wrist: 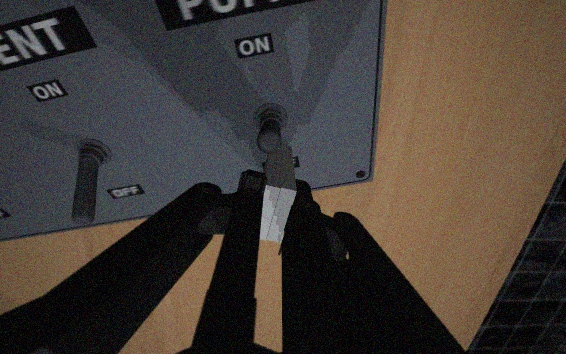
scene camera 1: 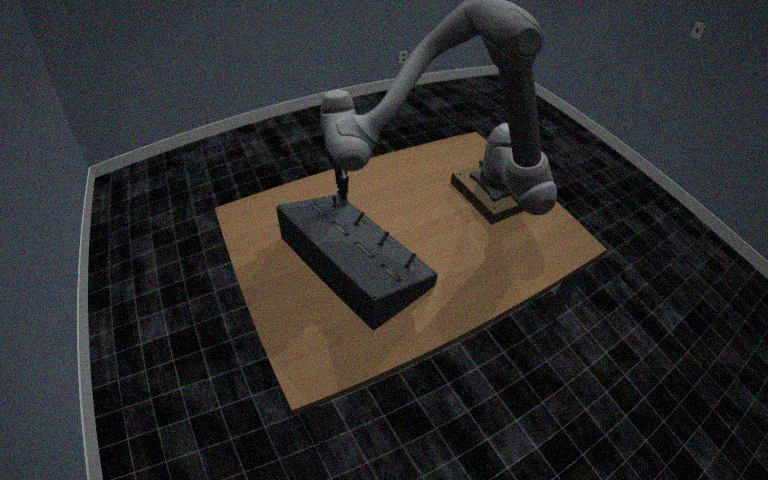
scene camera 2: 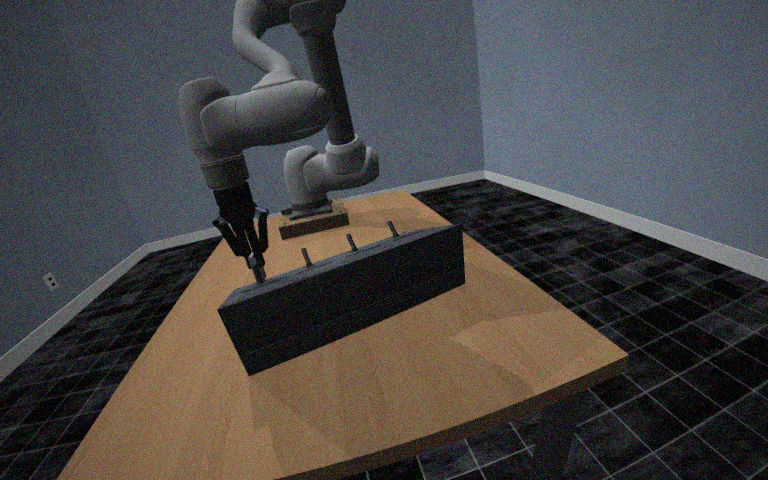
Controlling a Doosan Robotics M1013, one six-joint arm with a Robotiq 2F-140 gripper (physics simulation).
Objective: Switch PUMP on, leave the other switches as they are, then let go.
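Pixels of known places: gripper, fingertip midpoint: [wrist: 275,164] [scene camera 1: 343,204]; arm's base, origin of the base link: [scene camera 1: 497,183] [scene camera 2: 312,210].
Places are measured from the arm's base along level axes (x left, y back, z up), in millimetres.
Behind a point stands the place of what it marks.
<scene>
The dark switch box [scene camera 1: 325,266] @(z 42, x 178, y -788 mm) [scene camera 2: 351,300] @(z 23, x 127, y -804 mm) [wrist: 165,150] @(z 28, x -10, y -635 mm) stands on the table. Its PUMP lever [scene camera 1: 334,200] @(z 62, x -74, y -666 mm) [wrist: 269,137] @(z 80, x -78, y -668 mm) is the end one. In the wrist view it looks short and close to upright, its tip slightly to the OFF side of its base; whether it has switched cannot be told. My gripper [scene camera 1: 342,198] @(z 23, x -85, y -631 mm) [scene camera 2: 257,270] @(z 23, x -85, y -631 mm) [wrist: 275,164] @(z 23, x -85, y -631 mm) is shut with nothing between its fingers. Its fingertips are at the lever's OFF side, very close to or touching it, and partly cover the OFF label. The neighbouring lever [scene camera 1: 359,218] @(z 55, x 36, y -618 mm) [scene camera 2: 306,256] @(z 55, x 34, y -620 mm) [wrist: 86,187] @(z 58, x 29, y -617 mm), labelled "...ENT", leans toward its OFF side.
Two further levers stand along the box, the third [scene camera 1: 383,238] @(z 55, x 150, y -584 mm) [scene camera 2: 351,242] @(z 53, x 147, y -586 mm) and the far-end one [scene camera 1: 410,260] @(z 54, x 265, y -548 mm) [scene camera 2: 392,229] @(z 52, x 261, y -552 mm). The wooden table [scene camera 1: 317,362] @(z -54, x 427, y -915 mm) [scene camera 2: 396,384] @(z -54, x 173, y -958 mm) [wrist: 450,100] @(z -54, x -244, y -682 mm) carries the box and the arm's base plate [scene camera 1: 481,203] @(z -8, x 72, y -135 mm) [scene camera 2: 314,226] @(z -28, x 11, y -140 mm).
</scene>
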